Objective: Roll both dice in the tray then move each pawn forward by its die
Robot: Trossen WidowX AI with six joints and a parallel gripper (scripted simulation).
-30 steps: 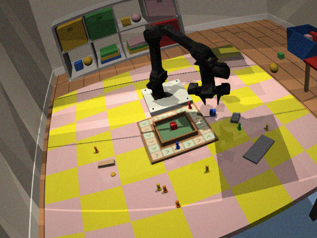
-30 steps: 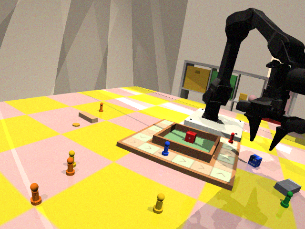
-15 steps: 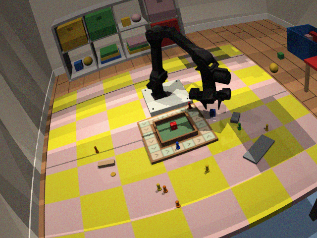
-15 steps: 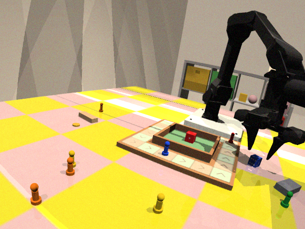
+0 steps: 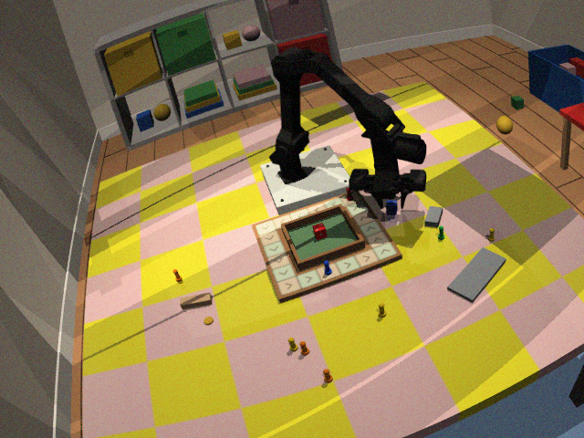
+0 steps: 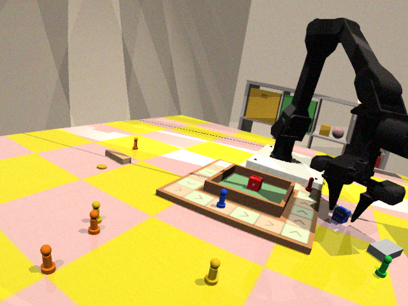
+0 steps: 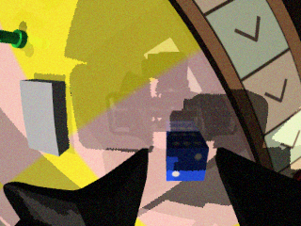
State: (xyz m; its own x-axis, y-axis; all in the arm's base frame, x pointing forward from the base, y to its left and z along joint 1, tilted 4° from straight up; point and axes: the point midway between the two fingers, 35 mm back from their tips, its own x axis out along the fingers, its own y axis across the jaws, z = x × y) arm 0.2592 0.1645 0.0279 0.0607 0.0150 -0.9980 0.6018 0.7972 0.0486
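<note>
Right now the red pawn is 90 mm behind my gripper tip, 70 mm to the right of it and 20 mm above it. From my gripper tip the other things lie so: green pawn (160 mm ahead, 50 mm to the left); then blue pawn (230 mm to the right, 120 mm ahead, 20 mm above); then small grey block (90 mm ahead, 70 mm to the left).
</note>
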